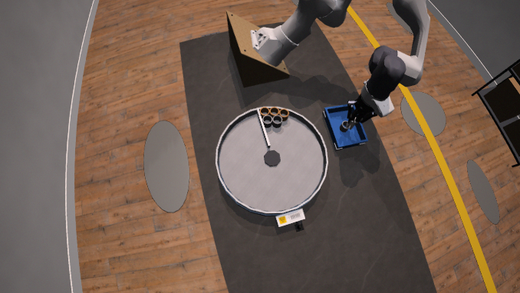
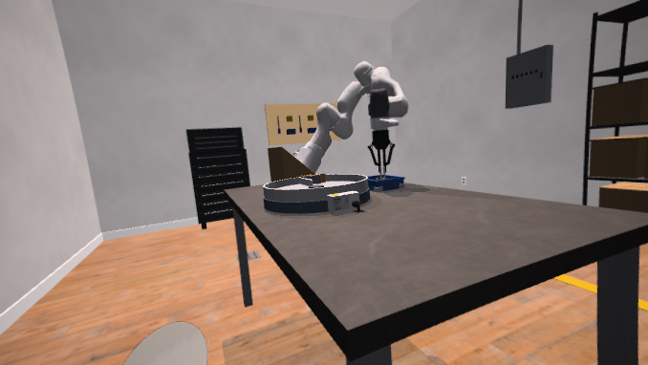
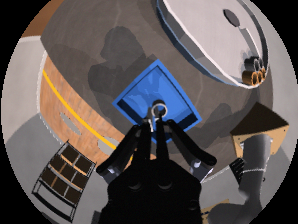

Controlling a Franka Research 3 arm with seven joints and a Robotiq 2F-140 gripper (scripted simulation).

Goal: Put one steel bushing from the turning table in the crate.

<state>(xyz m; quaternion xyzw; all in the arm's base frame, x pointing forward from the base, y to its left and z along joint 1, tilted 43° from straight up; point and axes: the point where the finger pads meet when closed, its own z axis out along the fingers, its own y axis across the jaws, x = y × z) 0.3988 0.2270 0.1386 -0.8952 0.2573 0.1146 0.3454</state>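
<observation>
The blue crate lies 50 mm below my hand, 10 mm to the right of it and 10 mm behind it. Round my hand: round turning table (370 mm to the right, 60 mm ahead, 20 mm below).
</observation>
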